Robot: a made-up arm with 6 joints.
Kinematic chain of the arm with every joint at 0, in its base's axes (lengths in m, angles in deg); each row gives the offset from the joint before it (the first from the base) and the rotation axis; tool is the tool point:
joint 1: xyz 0 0 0.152 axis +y
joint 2: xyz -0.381 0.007 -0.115 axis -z
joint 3: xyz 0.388 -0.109 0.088 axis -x
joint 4: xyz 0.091 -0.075 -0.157 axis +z
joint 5: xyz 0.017 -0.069 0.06 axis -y
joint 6: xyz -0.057 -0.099 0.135 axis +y
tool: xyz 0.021 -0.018 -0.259
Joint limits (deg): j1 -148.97..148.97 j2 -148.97..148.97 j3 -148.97..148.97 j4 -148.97..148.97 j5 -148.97..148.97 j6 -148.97..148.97
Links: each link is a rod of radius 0.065 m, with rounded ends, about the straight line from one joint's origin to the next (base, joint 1, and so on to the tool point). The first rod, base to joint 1, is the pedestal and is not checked.
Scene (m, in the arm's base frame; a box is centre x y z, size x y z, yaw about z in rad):
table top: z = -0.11
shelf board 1: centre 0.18 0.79 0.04 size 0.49 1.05 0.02 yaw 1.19
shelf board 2: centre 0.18 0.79 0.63 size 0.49 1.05 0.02 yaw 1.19
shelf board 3: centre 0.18 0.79 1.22 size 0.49 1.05 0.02 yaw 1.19
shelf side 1: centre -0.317 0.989 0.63 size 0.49 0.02 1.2 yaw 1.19
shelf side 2: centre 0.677 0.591 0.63 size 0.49 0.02 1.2 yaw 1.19
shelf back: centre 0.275 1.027 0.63 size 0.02 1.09 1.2 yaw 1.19
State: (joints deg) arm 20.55 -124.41 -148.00 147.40 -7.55 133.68
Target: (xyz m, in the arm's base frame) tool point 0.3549 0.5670 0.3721
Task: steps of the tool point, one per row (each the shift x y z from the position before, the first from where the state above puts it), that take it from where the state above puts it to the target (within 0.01 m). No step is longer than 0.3 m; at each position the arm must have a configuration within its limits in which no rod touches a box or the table.
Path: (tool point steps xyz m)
1: -0.0903 0.0234 0.1155
2: -0.0630 -0.0235 0.1288
3: -0.0298 -0.0676 0.1195
4: 0.0061 -0.0989 0.0916
5: 0.0407 -0.1099 0.0529
6: 0.0697 -0.0984 0.0131
7: 0.0885 -0.0675 -0.0196
8: 0.2582 0.1076 0.0575
9: 0.2681 0.0388 -0.0450
10: 0.2257 -0.0395 -0.1267
11: 0.1461 -0.1124 -0.1653
12: 0.0650 0.1331 0.0067
13: 0.0438 0.1389 -0.0068

